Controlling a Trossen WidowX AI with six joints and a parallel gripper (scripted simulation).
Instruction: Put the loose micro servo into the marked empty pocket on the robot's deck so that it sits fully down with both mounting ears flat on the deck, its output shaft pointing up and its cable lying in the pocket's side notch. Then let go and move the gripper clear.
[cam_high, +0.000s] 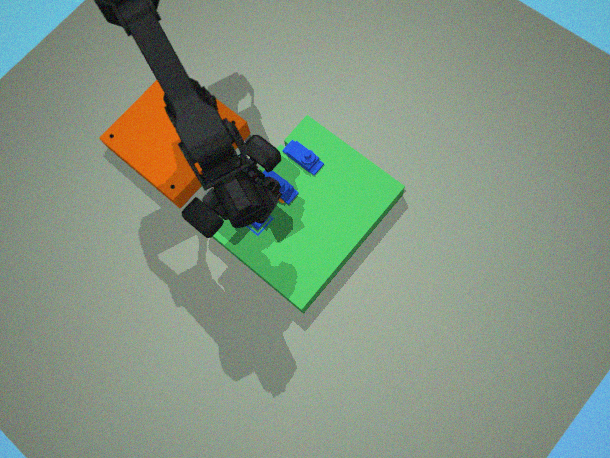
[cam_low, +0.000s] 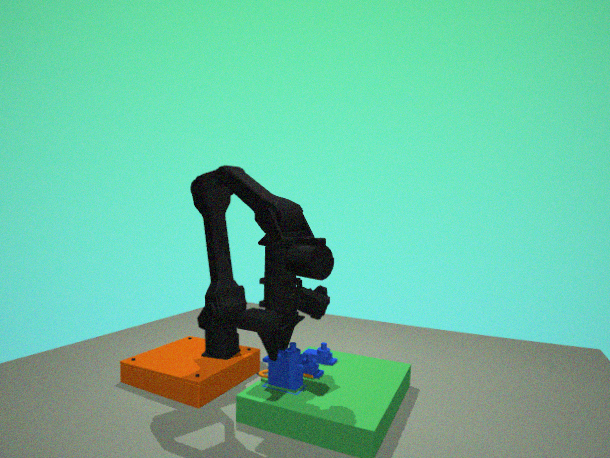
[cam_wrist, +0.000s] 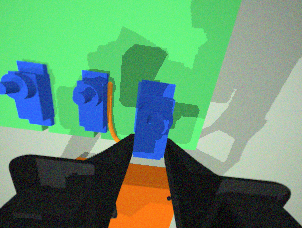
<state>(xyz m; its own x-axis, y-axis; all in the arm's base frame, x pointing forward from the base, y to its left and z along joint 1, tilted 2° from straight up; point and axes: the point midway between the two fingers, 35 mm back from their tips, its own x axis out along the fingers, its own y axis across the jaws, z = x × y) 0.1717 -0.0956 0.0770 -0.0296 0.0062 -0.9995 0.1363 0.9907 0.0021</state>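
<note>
Right now my gripper tip is 13 cm short of the green deck, 6 cm to the right of it and 7 cm above it.
</note>
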